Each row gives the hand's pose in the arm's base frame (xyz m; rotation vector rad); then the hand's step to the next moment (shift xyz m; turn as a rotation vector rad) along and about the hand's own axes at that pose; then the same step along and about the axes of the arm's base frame.
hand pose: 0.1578 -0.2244 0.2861 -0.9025 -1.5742 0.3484
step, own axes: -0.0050 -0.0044 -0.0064 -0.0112 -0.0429 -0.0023
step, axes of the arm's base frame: 0.0043 -0.0081 0.0009 -0.0131 -0.0365 0.0216
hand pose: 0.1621 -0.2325 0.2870 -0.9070 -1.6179 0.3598
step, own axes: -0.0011 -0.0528 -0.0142 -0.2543 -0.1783 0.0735
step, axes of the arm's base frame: -0.0057 -0.0385 0.0384 -0.1299 -0.2814 -0.0763
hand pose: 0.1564 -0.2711 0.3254 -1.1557 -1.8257 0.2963
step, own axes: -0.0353 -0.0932 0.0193 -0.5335 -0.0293 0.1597
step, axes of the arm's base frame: -0.0654 -0.0730 0.0264 -0.0748 -0.4064 -0.3745
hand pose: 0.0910 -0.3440 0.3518 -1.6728 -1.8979 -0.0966
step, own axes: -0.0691 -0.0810 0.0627 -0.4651 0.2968 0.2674
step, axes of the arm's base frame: -0.0971 -0.0502 -0.0576 0.1832 -0.2337 -0.5364
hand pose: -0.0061 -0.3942 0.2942 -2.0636 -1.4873 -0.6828
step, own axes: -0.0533 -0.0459 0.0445 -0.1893 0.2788 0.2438
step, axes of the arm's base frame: -0.0539 0.0044 -0.0633 0.2398 -0.0503 -0.3361
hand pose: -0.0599 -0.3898 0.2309 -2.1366 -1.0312 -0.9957
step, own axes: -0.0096 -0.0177 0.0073 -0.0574 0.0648 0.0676
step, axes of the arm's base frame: -0.0159 0.0111 -0.0090 0.0541 -0.0091 -0.0951
